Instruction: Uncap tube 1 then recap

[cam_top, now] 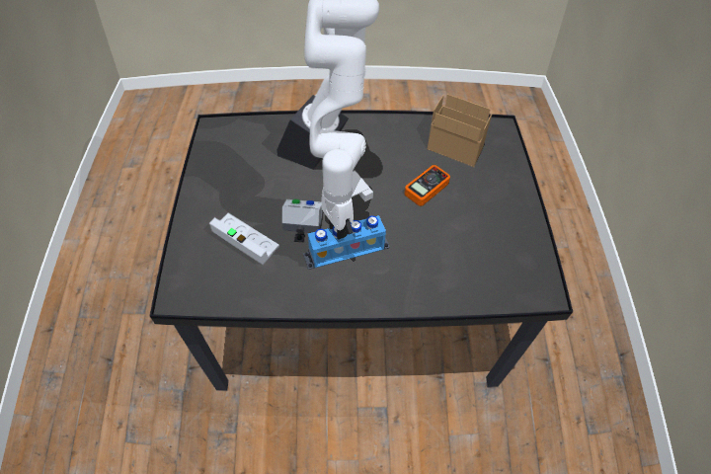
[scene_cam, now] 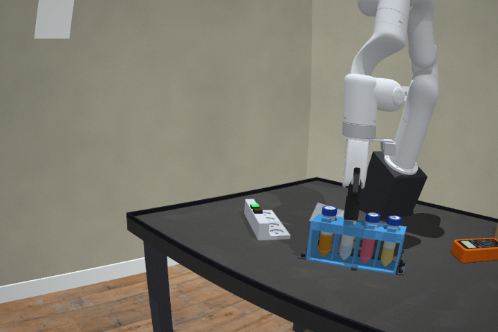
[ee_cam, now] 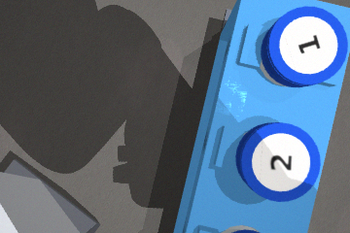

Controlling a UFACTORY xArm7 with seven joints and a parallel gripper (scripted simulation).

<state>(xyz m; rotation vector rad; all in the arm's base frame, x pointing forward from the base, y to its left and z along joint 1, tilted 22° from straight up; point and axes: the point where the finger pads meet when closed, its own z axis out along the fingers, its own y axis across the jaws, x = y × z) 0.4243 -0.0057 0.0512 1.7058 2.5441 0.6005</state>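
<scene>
Right now the grey key housing is 14 cm behind my hand, 9 cm to the right of it and 7 cm below it. The rest, counted from my hand: cap 1 (10 cm to the left, 2 cm behind, 1 cm below).
</scene>
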